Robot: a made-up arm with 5 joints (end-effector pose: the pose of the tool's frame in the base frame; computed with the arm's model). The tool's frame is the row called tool.
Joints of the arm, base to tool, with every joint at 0 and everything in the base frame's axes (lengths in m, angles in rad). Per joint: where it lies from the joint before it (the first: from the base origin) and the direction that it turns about. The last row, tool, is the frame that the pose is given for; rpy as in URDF.
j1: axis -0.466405 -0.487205 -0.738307 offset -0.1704 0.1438 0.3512
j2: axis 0 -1 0 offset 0.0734 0.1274 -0.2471
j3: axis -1 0 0 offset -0.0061 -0.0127 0.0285
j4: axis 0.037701 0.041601 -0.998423 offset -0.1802 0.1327 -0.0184
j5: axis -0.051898 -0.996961 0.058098 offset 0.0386 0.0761 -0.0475
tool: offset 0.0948 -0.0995 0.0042 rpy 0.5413 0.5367 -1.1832
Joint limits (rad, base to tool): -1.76..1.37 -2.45..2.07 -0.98..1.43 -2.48..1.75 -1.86..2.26
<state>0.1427 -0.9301 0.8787 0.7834 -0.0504</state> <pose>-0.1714 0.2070 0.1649 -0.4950 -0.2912 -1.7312</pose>
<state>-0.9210 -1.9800 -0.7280 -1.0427 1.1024</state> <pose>-0.1898 0.5545 0.2408 0.8149 1.8825 -1.5029</pose>
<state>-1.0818 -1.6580 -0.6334 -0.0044 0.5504</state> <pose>-0.3006 0.4406 0.2946 -0.4124 1.6768 -1.2209</pose>
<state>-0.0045 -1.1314 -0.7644 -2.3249 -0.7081</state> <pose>-0.1070 0.5154 0.3563 0.6649 1.2379 0.5574</pose>
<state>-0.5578 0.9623 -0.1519 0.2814 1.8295</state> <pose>-0.4439 0.3698 0.1158 2.2461 -1.7681 -0.0800</pose>
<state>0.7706 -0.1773 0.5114 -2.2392 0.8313</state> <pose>-0.0576 0.3514 -0.0343 0.4646 0.7157 0.2553</pose>
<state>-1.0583 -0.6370 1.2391 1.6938 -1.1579</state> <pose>-0.3765 0.0595 0.2379 -0.1602 0.2925 -2.0745</pose>
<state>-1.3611 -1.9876 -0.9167 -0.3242 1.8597</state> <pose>-0.2603 0.4871 0.3209 0.4791 1.0602 -1.2858</pose>
